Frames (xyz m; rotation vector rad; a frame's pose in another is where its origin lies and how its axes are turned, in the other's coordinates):
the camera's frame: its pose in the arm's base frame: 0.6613 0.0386 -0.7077 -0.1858 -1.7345 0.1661
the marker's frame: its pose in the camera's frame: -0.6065 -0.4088 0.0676 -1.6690 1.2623 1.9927
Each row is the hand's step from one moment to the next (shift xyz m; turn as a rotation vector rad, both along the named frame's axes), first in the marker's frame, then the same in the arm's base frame.
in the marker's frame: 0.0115 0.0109 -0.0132 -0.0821 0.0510 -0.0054
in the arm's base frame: 0.0046 -0.0198 0.0032 -0.0944 -0.0091 -0.0194
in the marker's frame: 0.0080 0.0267 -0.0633 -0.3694 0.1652 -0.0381
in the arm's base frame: -0.0125 -0.0587 0.0344 -0.4046 -0.0019 -0.0383
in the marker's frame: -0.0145 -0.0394 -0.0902 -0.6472 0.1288 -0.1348
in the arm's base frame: -0.0147 -0.0176 0.0968 -0.6643 0.0744 0.0826
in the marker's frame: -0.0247 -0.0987 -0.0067 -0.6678 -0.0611 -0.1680
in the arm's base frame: 0.0105 0.0772 0.0657 -0.6226 0.2011 0.2232
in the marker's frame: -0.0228 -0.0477 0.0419 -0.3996 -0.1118 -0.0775
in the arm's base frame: 0.0026 0.0673 -0.0036 -0.3425 0.1882 0.1596
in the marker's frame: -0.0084 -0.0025 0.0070 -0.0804 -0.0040 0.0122
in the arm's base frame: -0.0057 0.0090 -0.0035 -0.0707 0.0404 -0.0011
